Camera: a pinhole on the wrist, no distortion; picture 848 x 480 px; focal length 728.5 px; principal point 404.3 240.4 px. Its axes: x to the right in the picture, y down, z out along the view. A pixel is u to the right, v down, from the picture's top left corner.
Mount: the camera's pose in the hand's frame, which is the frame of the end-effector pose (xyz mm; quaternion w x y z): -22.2 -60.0 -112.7 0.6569 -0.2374 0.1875 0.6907
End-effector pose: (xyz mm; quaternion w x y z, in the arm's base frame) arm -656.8 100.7 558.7 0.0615 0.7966 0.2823 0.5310
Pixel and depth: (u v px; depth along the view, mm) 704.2 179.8 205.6
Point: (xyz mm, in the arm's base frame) -607.6 -16.6 586.8
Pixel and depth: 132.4 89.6 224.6
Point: -546.7 127.0 514.1
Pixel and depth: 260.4 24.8 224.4
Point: -547.7 104.4 552.1
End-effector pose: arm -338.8 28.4 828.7 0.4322 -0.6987 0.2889 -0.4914
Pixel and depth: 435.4 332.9 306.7
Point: -246.3 84.4 663.2
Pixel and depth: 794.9 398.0 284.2
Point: -345.8 26.7 578.5
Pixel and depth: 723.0 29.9 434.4
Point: -178.6 -140.6 523.7
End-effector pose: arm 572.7 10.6 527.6 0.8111 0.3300 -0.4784 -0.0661
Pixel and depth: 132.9 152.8 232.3
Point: 460.8 -42.4 563.2
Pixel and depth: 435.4 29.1 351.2
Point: 426.1 32.0 715.4
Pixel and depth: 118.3 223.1 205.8
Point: 473.6 -30.4 532.2
